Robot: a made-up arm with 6 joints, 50 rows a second.
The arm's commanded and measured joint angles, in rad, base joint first. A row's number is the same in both.
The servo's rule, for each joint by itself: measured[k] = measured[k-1] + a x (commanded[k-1-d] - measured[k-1]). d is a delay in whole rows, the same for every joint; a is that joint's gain. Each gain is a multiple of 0.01, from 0.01 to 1. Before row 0 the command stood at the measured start. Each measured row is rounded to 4 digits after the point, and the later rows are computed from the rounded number. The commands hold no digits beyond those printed.
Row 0, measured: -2.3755 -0.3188 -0.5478 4.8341 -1.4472 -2.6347
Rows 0 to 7, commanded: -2.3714 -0.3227 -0.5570 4.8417 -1.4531 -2.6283; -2.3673 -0.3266 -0.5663 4.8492 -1.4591 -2.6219; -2.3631 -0.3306 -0.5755 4.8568 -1.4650 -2.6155; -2.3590 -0.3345 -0.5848 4.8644 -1.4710 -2.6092; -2.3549 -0.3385 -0.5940 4.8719 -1.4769 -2.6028; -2.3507 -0.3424 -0.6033 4.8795 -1.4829 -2.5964; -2.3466 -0.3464 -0.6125 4.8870 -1.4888 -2.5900; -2.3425 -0.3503 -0.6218 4.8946 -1.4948 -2.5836
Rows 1 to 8, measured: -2.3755 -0.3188 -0.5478 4.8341 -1.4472 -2.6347; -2.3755 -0.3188 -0.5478 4.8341 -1.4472 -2.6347; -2.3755 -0.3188 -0.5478 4.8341 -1.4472 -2.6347; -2.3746 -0.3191 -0.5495 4.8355 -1.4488 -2.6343; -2.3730 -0.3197 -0.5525 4.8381 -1.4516 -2.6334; -2.3708 -0.3206 -0.5566 4.8417 -1.4552 -2.6321; -2.3682 -0.3217 -0.5617 4.8460 -1.4595 -2.6305; -2.3653 -0.3230 -0.5675 4.8509 -1.4642 -2.6286
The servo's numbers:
d 3
a 0.22 0.08 0.18 0.19 0.27 0.07

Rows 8 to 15, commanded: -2.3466 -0.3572 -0.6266 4.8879 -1.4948 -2.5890; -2.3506 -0.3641 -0.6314 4.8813 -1.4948 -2.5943; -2.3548 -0.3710 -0.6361 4.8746 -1.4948 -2.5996; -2.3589 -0.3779 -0.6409 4.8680 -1.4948 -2.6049; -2.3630 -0.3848 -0.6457 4.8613 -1.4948 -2.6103; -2.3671 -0.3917 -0.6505 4.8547 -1.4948 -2.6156; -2.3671 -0.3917 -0.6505 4.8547 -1.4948 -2.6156; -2.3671 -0.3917 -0.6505 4.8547 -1.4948 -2.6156
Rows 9 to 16, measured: -2.3621 -0.3246 -0.5739 4.8563 -1.4692 -2.6263; -2.3587 -0.3263 -0.5808 4.8621 -1.4745 -2.6238; -2.3551 -0.3282 -0.5882 4.8683 -1.4800 -2.6210; -2.3532 -0.3305 -0.5951 4.8720 -1.4840 -2.6188; -2.3526 -0.3332 -0.6016 4.8738 -1.4869 -2.6171; -2.3531 -0.3362 -0.6078 4.8740 -1.4890 -2.6159; -2.3544 -0.3395 -0.6138 4.8729 -1.4906 -2.6151; -2.3563 -0.3431 -0.6195 4.8707 -1.4917 -2.6148
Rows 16 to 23, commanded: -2.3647 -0.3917 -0.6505 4.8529 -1.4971 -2.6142; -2.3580 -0.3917 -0.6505 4.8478 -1.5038 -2.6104; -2.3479 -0.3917 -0.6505 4.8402 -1.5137 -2.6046; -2.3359 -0.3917 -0.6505 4.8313 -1.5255 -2.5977; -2.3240 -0.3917 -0.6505 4.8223 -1.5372 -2.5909; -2.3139 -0.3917 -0.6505 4.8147 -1.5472 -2.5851; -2.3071 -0.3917 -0.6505 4.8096 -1.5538 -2.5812; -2.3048 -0.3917 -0.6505 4.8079 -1.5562 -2.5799
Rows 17 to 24, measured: -2.3587 -0.3470 -0.6251 4.8677 -1.4925 -2.6149; -2.3605 -0.3506 -0.6297 4.8652 -1.4931 -2.6149; -2.3620 -0.3539 -0.6334 4.8632 -1.4936 -2.6149; -2.3626 -0.3569 -0.6365 4.8612 -1.4945 -2.6149; -2.3616 -0.3597 -0.6390 4.8587 -1.4970 -2.6146; -2.3586 -0.3623 -0.6411 4.8552 -1.5015 -2.6139; -2.3536 -0.3647 -0.6428 4.8507 -1.5080 -2.6128; -2.3471 -0.3669 -0.6442 4.8453 -1.5159 -2.6113
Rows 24 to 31, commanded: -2.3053 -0.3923 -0.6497 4.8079 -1.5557 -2.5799; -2.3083 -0.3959 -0.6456 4.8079 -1.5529 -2.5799; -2.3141 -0.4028 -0.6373 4.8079 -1.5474 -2.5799; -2.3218 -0.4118 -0.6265 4.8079 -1.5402 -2.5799; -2.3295 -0.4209 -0.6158 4.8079 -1.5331 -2.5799; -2.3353 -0.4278 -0.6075 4.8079 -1.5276 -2.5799; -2.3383 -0.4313 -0.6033 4.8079 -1.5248 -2.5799; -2.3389 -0.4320 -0.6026 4.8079 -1.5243 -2.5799
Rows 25 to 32, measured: -2.3398 -0.3689 -0.6453 4.8395 -1.5244 -2.6095; -2.3326 -0.3707 -0.6462 4.8338 -1.5323 -2.6075; -2.3265 -0.3724 -0.6470 4.8289 -1.5388 -2.6056; -2.3218 -0.3740 -0.6475 4.8249 -1.5434 -2.6038; -2.3188 -0.3758 -0.6472 4.8217 -1.5460 -2.6021; -2.3178 -0.3780 -0.6454 4.8191 -1.5464 -2.6005; -2.3187 -0.3807 -0.6420 4.8170 -1.5447 -2.5991; -2.3211 -0.3839 -0.6373 4.8153 -1.5416 -2.5978
